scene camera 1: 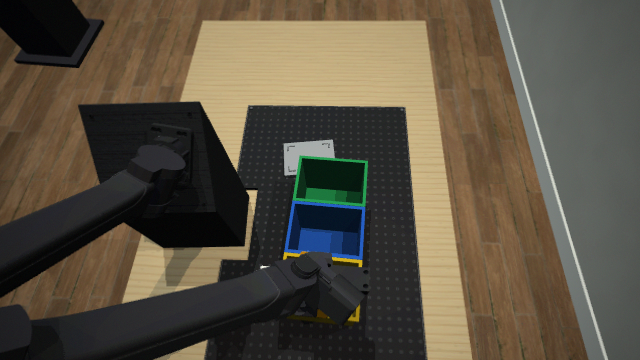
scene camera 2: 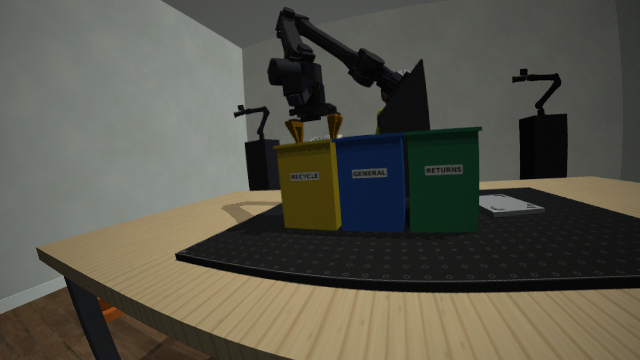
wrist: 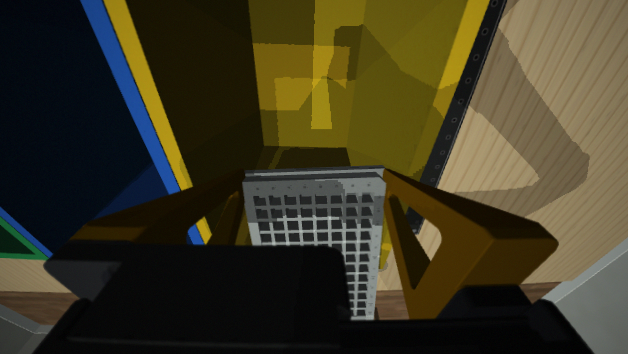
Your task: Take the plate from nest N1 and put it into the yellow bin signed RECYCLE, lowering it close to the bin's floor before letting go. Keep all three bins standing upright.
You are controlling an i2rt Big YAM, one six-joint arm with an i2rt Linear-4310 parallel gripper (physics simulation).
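Observation:
The grey gridded plate is between my gripper's orange fingertips. My gripper is shut on it, with the fingers wide apart on its side edges, at about rim height of the yellow RECYCLE bin. In the wrist view the plate's far end is over the bin's opening, and the rest runs back towards the camera, apparently across the near rim. The gripper body hides part of it. The blue GENERAL bin and green RETURNS bin stand upright beside it. No N1 sign is readable.
The three bins stand in a row on the black perforated mat. A white rectangle with corner marks lies beyond the green bin. The black arm mount stands beside the mat.

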